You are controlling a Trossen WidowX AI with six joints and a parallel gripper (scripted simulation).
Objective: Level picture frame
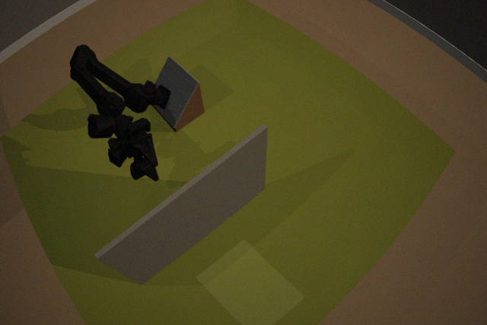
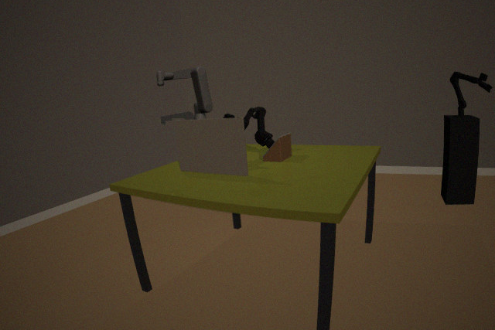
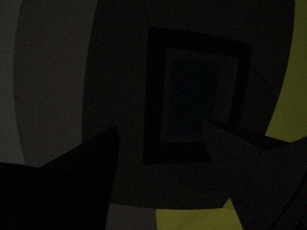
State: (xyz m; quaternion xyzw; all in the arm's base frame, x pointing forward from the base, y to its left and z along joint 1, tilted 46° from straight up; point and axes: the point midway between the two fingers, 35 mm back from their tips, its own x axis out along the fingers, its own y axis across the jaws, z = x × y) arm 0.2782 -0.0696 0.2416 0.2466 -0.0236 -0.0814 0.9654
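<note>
The dark picture frame is 100 mm ahead of my gripper tip, 10 mm to the right of it and 50 mm below it. Also, from my gripper tip: upright board: 110 mm ahead, 10 mm to the right, 60 mm below.
</note>
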